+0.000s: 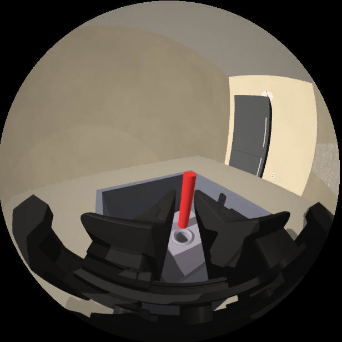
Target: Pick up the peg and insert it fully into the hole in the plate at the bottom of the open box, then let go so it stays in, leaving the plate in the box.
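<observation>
The red peg [187,200] stands nearly upright, slightly tilted, in the gap between the fingertips. Its lower end appears just behind the ringed hole [183,237] in the pale grey plate [186,259], and the hole looks empty. What the peg's lower end rests on cannot be told. The plate lies inside the open blue-grey box [99,201], largely hidden by the fingers. My black gripper [184,193] is partly open and holds nothing. The peg is close to the right finger, with a visible gap to the left finger.
The box walls rise behind and on both sides of the fingers. A beige surface [65,187] surrounds the box. Far off at the right, a dark grey fridge-like cabinet [250,125] stands against a cream wall [292,130].
</observation>
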